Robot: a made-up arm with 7 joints.
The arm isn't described. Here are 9 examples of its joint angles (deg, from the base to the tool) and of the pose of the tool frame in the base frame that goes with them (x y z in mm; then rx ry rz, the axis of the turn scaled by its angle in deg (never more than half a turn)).
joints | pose
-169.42 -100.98 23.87 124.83 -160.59 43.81 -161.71 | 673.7 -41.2 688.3 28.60 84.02 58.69
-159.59 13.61 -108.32 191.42 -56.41 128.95 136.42 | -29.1 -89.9 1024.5 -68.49 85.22 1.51
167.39 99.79 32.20 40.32 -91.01 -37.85 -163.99 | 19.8 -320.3 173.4 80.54 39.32 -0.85
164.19 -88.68 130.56 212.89 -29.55 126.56 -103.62 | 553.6 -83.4 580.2 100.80 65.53 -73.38
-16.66 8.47 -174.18 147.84 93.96 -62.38 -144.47 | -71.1 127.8 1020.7 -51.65 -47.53 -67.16
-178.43 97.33 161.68 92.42 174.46 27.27 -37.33 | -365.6 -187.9 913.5 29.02 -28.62 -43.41
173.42 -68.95 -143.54 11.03 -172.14 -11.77 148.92 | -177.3 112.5 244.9 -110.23 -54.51 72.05
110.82 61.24 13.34 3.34 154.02 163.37 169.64 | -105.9 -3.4 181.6 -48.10 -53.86 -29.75
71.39 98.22 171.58 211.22 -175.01 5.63 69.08 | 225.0 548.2 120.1 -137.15 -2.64 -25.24
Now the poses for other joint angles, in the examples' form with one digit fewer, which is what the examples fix.
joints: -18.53 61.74 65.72 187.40 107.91 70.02 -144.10
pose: 506 -257 849 12.5 -11.5 -170.8
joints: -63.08 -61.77 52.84 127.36 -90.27 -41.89 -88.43
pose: 103 531 769 -82.4 29.1 -24.1
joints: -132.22 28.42 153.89 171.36 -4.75 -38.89 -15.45
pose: -293 -251 973 -72.2 -42.3 156.7
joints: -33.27 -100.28 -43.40 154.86 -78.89 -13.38 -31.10
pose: -611 357 478 -35.9 -65.8 1.2
